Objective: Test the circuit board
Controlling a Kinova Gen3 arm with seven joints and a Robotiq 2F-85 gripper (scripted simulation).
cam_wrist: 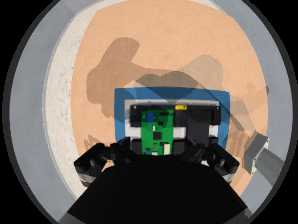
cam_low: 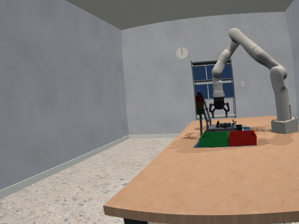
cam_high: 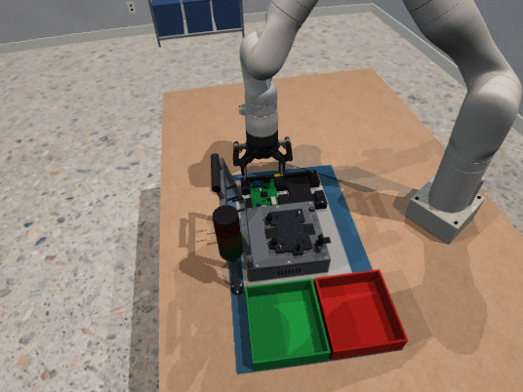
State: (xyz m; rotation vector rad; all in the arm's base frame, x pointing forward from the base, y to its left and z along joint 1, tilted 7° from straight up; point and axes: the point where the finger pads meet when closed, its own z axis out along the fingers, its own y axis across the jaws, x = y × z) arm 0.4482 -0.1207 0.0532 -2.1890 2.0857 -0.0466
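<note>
Right now my hand is 7 cm above the green circuit board. Round my hand: red bin 17 cm behind, 36 cm to the left, 8 cm below; green bin 2 cm behind, 37 cm to the left, 8 cm below; tester lid 7 cm ahead, 18 cm to the left, 9 cm above.
</note>
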